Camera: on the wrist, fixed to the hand. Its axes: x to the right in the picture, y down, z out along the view.
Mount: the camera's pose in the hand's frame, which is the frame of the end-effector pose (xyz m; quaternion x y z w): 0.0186 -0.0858 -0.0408 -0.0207 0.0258 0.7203 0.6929
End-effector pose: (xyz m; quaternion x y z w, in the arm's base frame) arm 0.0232 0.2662 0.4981 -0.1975 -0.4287 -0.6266 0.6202
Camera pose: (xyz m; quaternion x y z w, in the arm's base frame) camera -0.0493 0.2112 0.4649 -0.4423 -0.1258 -0.0014 0.8880
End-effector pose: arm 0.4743 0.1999 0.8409 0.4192 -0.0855 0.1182 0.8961
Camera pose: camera 0.5186 0.1807 0.7570 0.2073 -0.3405 0.7364 0.5466
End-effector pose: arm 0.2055 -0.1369 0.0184 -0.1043 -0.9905 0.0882 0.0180
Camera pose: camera 0.1721 -0.2086 0.0742 0.7883 0.6125 -0.0509 0.0277
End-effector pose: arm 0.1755 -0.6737 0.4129 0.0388 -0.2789 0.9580 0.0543
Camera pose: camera 0.1661 -0.5782 0.4260 0.1998 0.2396 -0.6981 0.6444
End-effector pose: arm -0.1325 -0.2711 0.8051 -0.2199 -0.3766 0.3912 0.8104
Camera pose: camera -0.0528 -0.3100 0.8438 -0.4505 -0.0897 0.8413 0.2849
